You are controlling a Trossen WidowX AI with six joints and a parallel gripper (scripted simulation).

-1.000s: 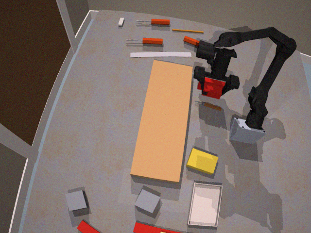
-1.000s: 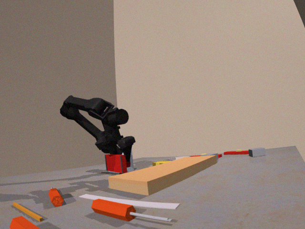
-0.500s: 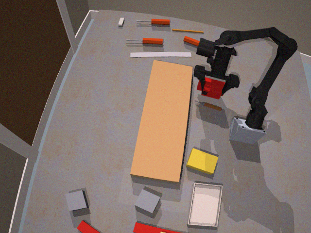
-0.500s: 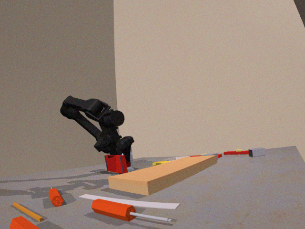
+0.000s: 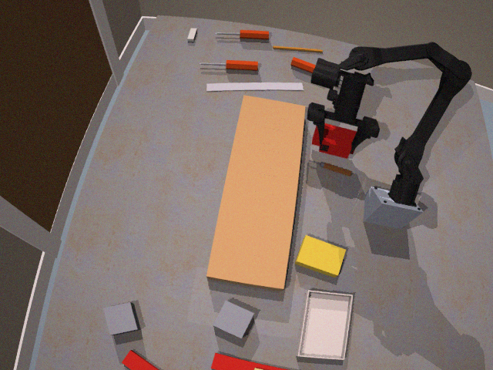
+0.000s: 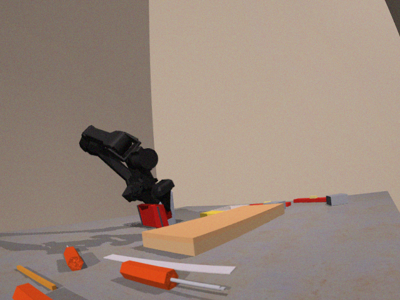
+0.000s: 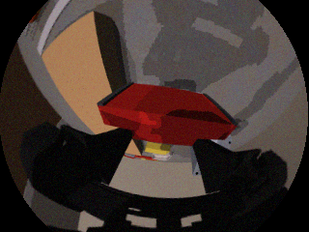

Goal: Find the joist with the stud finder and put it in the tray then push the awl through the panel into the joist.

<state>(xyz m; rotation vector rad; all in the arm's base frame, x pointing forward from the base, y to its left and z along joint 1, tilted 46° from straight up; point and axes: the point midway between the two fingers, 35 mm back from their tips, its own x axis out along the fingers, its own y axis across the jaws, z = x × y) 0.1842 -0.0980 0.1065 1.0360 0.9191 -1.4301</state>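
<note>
My gripper tip is 1 cm short of the red stud finder, 1 cm to the left of it and 1 cm above it. From my gripper tip the other things lie so: white strip (24 cm ahead, 22 cm to the right, 8 cm below); brown-handled awl (1 cm ahead, 2 cm to the left, 7 cm below); yellow block (1 cm ahead, 28 cm to the left, 6 cm below).
</note>
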